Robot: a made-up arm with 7 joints.
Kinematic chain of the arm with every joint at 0, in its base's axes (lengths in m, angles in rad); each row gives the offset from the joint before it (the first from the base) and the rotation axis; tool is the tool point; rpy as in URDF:
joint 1: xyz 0 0 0.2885 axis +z
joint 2: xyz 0 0 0 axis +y
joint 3: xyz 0 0 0.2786 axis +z
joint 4: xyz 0.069 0 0 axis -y
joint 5: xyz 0.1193 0 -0.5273 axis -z
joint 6: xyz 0 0 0 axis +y
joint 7: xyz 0.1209 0 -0.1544 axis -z
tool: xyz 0 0 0 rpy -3.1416 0 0
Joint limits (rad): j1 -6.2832..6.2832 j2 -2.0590..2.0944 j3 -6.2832..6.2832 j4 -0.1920..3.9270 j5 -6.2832..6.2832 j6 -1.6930..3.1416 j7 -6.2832..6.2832
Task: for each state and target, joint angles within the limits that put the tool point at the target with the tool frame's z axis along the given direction. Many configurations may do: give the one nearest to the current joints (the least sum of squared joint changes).
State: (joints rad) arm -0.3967 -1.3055 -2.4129 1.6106 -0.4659 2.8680 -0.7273
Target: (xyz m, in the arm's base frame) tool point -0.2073 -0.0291 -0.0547 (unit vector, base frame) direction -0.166 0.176 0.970
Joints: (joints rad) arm -0.0511 -1.2411 -2.9601 1.0354 -0.2528 3.1052 -0.7273
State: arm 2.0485 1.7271 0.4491 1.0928 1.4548 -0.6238 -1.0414
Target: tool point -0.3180 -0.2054 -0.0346 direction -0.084 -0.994 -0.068
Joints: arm 1.2372 2.0863 0.8137 0.8136 2.2567 -0.8063 -1.0414
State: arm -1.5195 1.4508 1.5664 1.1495 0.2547 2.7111 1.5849
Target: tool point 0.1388 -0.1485 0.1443 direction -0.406 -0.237 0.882
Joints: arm -2.0361 0.7669 0.6631 0.4300 0.4952 3.1416 1.5849
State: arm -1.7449 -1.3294 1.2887 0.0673 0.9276 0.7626 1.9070
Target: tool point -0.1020 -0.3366 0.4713 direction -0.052 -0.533 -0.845
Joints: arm -2.2263 -2.0296 0.4699 -0.0112 0.7578 1.5296 1.9070
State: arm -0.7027 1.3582 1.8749 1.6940 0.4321 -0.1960 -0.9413
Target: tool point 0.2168 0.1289 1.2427 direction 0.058 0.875 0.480
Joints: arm -1.1223 0.5999 2.7169 2.1306 -0.0395 0.5949 -0.9413
